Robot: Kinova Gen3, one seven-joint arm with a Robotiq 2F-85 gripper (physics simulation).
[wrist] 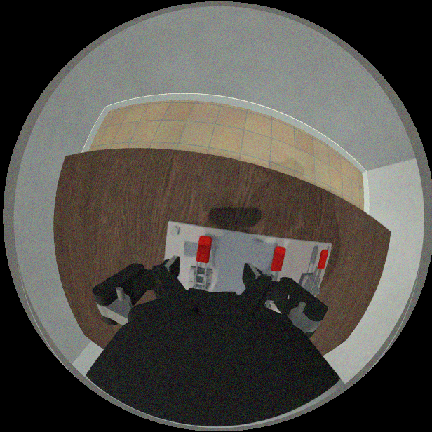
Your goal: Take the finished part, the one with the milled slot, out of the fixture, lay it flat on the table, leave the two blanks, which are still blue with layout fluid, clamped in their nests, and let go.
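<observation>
The fixture's pale base plate (177, 250) lies on the brown table (125, 200), its far edge and corners showing in the wrist view. Three toggle clamps with red handles (204, 249) (278, 258) (323, 259) stand on it. My gripper (211, 268) is open and empty above the plate. The left clamp's metal body (201, 277) shows between the fingertips, nearer the left one. The middle clamp is partly behind the right finger. The slotted part and the two blue blanks do not show; the near side of the fixture is hidden behind the gripper.
A dark shadow (235, 216) falls on the table beyond the plate's far edge, and a broad shadow covers the plate between the left and middle clamps. Tiled floor (200, 127) and grey walls lie past the table's far edge.
</observation>
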